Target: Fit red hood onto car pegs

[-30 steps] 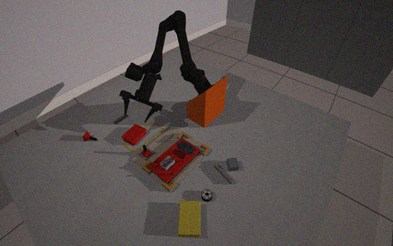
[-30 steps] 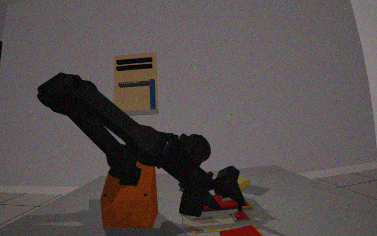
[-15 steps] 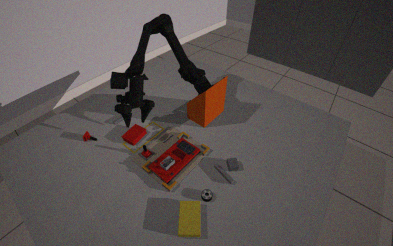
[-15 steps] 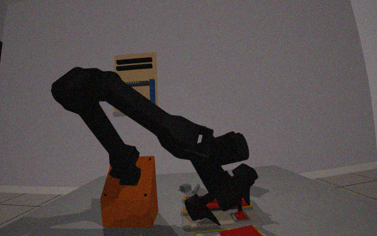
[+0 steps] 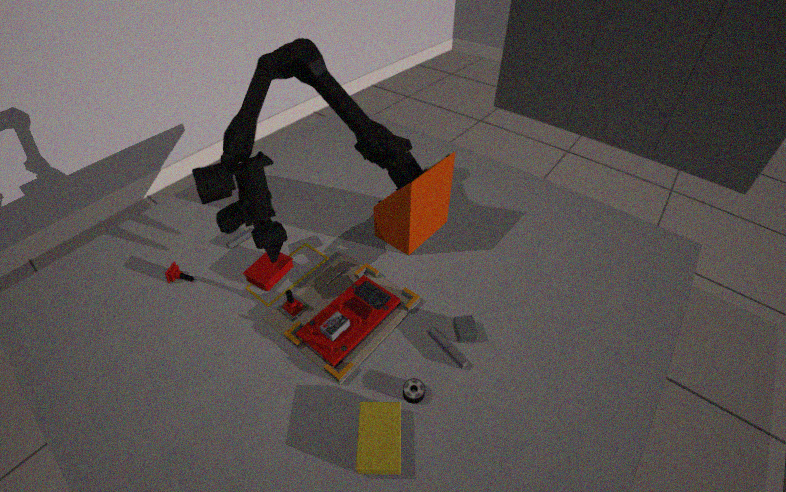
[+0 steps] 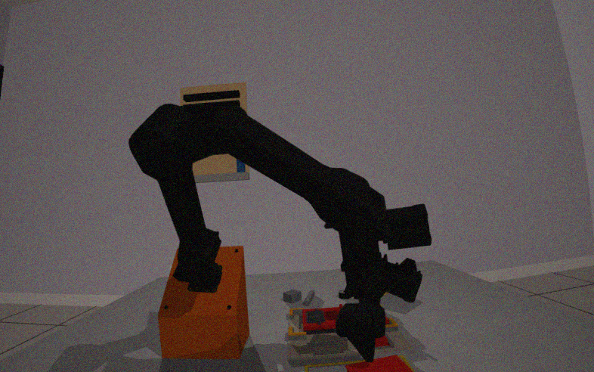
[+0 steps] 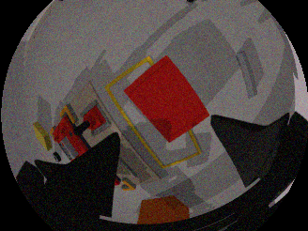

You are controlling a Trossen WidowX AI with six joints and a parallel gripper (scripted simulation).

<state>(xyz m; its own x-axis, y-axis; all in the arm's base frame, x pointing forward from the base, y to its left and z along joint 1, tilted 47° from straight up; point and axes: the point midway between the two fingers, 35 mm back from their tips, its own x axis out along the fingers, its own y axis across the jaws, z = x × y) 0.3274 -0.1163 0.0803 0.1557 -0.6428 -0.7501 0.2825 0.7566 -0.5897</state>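
Now: the red hood 10 mm ahead of my gripper tip, 10 mm to the right of it and 60 mm below it. Also, from my gripper tip: grey bar (160 mm to the right, 60 mm below); then grey engine block (10 mm ahead, 240 mm to the left, 50 mm below); then yellow block (100 mm ahead, 450 mm to the left, 60 mm below).
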